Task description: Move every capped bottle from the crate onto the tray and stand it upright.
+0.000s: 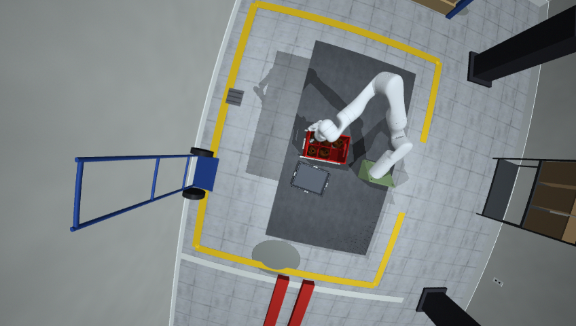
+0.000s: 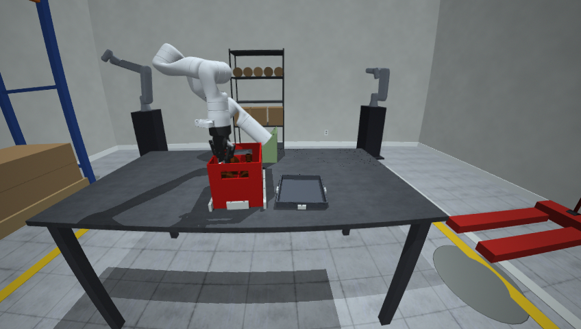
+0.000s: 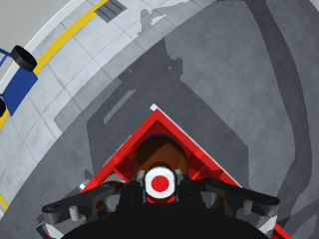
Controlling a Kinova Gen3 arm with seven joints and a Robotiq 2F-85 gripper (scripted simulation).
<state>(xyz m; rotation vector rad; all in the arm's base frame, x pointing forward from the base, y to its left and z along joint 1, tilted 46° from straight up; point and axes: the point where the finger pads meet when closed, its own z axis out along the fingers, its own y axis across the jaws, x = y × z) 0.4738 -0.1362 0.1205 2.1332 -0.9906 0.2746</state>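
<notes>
Right now my hand is 90 mm past the red crate, 50 mm to the right of it and 80 mm above it. Also, from my hand: grey tray: 40 mm behind, 300 mm to the left, 150 mm below.
</notes>
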